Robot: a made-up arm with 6 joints. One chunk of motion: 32 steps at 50 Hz.
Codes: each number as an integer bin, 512 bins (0 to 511) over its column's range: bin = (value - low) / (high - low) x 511, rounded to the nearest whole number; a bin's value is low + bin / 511 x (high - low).
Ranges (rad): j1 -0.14..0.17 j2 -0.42..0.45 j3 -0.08..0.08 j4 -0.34..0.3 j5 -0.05..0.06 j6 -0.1..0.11
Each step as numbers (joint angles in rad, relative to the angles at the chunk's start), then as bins.
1 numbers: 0.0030 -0.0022 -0.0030 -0.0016 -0.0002 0.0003
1 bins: 236 245 246 270 231 244
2 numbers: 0.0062 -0.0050 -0.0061 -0.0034 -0.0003 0.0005
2 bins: 241 244 236 269 231 245
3 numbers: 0.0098 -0.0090 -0.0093 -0.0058 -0.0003 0.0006
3 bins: 247 241 226 267 231 245
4 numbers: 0.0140 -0.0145 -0.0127 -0.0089 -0.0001 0.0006
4 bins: 254 238 215 264 232 245
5 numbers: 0.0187 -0.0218 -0.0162 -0.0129 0.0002 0.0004
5 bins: 262 234 204 261 233 244
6 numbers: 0.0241 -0.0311 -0.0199 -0.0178 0.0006 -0.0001
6 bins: 271 228 192 257 235 243
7 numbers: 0.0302 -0.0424 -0.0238 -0.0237 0.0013 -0.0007
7 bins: 281 222 179 253 238 242
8 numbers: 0.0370 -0.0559 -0.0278 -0.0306 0.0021 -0.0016
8 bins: 292 214 167 247 242 239
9 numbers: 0.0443 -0.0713 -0.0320 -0.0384 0.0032 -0.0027
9 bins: 304 205 153 241 247 237
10 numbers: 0.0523 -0.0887 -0.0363 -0.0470 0.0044 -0.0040
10 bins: 317 195 140 234 253 234
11 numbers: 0.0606 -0.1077 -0.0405 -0.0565 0.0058 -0.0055
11 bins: 331 183 126 226 259 230
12 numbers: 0.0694 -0.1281 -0.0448 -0.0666 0.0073 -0.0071
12 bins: 345 171 112 218 266 226
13 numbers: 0.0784 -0.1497 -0.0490 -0.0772 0.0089 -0.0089
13 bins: 360 159 99 210 274 222
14 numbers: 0.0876 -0.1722 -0.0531 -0.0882 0.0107 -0.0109
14 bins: 375 146 86 201 282 217
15 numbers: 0.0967 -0.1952 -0.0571 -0.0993 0.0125 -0.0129
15 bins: 390 132 73 192 290 212
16 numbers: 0.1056 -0.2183 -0.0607 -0.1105 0.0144 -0.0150
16 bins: 405 118 62 183 299 207
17 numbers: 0.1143 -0.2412 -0.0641 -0.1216 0.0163 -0.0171
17 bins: 419 105 51 174 308 202
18 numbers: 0.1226 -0.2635 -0.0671 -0.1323 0.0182 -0.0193
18 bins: 433 92 41 166 317 196
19 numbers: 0.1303 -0.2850 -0.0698 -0.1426 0.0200 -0.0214
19 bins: 446 79 33 158 325 191
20 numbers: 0.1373 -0.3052 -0.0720 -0.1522 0.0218 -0.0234
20 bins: 457 67 26 150 334 186
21 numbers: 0.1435 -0.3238 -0.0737 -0.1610 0.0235 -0.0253
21 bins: 467 57 20 143 341 182
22 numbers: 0.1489 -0.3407 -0.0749 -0.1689 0.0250 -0.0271
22 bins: 476 47 16 137 348 177
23 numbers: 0.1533 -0.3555 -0.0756 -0.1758 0.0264 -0.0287
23 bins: 483 38 14 131 355 173
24 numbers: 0.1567 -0.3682 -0.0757 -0.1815 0.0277 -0.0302
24 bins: 489 30 14 127 361 170
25 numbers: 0.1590 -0.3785 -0.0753 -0.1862 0.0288 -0.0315
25 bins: 493 24 15 123 366 167
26 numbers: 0.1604 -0.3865 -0.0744 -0.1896 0.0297 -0.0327
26 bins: 495 20 18 120 370 164
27 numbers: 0.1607 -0.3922 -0.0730 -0.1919 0.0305 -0.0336
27 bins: 496 16 22 118 374 162
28 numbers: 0.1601 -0.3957 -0.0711 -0.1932 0.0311 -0.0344
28 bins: 495 14 28 117 377 160
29 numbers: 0.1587 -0.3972 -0.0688 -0.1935 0.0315 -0.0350
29 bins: 492 13 36 117 379 158
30 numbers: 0.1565 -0.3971 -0.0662 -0.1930 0.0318 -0.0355
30 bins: 489 13 44 117 380 157
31 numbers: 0.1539 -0.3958 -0.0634 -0.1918 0.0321 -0.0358
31 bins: 484 14 53 118 381 156
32 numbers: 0.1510 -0.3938 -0.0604 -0.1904 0.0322 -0.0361
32 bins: 480 15 63 119 382 155
